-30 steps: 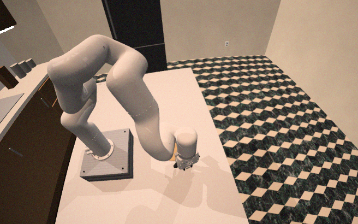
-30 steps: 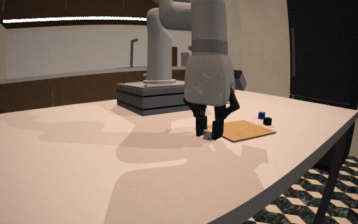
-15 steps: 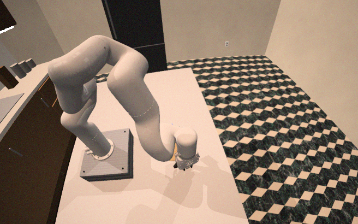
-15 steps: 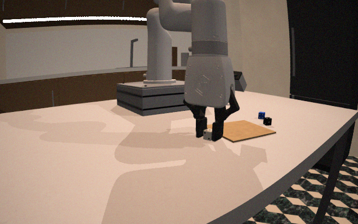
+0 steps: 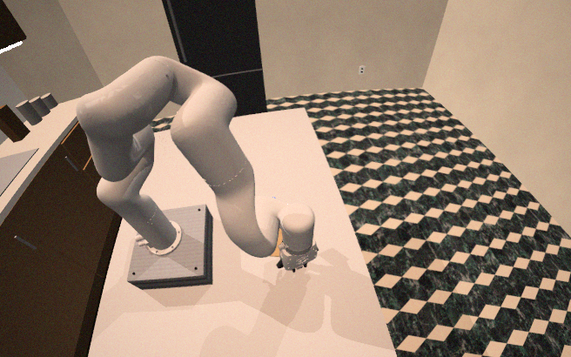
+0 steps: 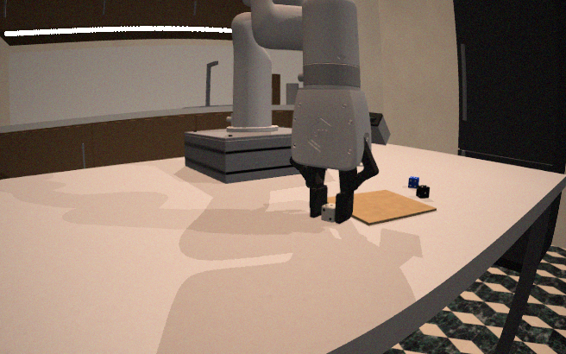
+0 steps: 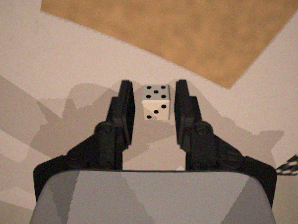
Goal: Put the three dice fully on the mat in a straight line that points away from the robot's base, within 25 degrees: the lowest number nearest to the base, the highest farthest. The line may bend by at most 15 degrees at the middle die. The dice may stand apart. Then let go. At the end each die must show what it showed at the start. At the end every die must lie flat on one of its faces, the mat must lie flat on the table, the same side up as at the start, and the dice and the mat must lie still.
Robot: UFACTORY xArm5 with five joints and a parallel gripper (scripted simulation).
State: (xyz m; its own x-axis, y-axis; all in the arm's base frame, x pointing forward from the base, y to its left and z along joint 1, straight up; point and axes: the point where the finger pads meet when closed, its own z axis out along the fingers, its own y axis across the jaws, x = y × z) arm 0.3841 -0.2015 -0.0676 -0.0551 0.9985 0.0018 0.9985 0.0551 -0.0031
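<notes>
My hand is 1 cm above the white die. Also, from my hand: black die (21 cm to the left, 6 cm ahead, 1 cm below); then blue die (27 cm to the left, 1 cm below, 1 cm ahead); then tan mat (10 cm to the left, 2 cm below, 2 cm ahead).
</notes>
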